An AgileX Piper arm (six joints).
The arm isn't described. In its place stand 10 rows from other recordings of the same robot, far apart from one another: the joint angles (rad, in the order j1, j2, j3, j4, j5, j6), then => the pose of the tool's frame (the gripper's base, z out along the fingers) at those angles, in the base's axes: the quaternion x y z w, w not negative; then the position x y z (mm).
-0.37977 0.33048 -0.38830 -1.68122 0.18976 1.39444 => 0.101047 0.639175 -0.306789 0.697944 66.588 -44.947 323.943
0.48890 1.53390 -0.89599 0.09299 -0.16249 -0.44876 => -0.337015 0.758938 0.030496 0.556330 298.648 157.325 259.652
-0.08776 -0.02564 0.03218 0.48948 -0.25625 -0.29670 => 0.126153 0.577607 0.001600 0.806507 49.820 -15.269 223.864
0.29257 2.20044 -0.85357 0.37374 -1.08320 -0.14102 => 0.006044 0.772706 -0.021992 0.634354 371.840 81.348 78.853
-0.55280 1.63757 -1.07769 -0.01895 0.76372 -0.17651 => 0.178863 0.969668 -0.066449 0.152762 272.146 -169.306 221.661
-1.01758 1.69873 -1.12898 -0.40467 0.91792 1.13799 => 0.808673 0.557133 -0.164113 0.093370 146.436 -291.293 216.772
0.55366 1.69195 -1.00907 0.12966 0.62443 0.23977 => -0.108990 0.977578 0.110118 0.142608 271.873 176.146 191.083
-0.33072 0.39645 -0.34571 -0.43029 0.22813 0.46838 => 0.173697 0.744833 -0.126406 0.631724 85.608 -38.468 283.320
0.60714 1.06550 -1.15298 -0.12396 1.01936 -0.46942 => -0.488281 0.795136 -0.036312 0.357801 170.152 106.530 386.572
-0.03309 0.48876 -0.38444 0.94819 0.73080 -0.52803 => -0.015811 0.837085 0.300487 0.456887 88.615 46.436 270.806
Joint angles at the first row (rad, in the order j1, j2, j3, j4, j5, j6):
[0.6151, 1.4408, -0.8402, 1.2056, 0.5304, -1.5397]
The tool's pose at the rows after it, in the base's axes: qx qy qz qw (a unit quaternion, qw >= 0); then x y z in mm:
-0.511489 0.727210 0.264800 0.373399 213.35 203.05 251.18
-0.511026 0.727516 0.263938 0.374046 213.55 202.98 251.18
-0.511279 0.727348 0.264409 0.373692 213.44 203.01 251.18
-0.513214 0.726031 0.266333 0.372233 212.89 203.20 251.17
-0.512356 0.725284 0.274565 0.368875 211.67 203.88 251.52
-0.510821 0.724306 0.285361 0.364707 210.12 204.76 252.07
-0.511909 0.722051 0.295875 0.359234 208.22 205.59 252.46
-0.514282 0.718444 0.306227 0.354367 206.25 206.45 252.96
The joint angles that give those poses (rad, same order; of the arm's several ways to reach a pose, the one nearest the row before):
[0.6151, 1.4408, -0.8403, 1.2056, 0.5266, -1.5397]
[0.6151, 1.4407, -0.8402, 1.2056, 0.5241, -1.5397]
[0.6151, 1.4407, -0.8402, 1.2056, 0.5255, -1.5397]
[0.6151, 1.4408, -0.8402, 1.2056, 0.5319, -1.5416]
[0.6151, 1.4408, -0.8402, 1.2154, 0.5469, -1.5417]
[0.6151, 1.4407, -0.8402, 1.2289, 0.5661, -1.5416]
[0.6151, 1.4408, -0.8402, 1.2371, 0.5889, -1.5416]
[0.6151, 1.4408, -0.8402, 1.2467, 0.6125, -1.5463]

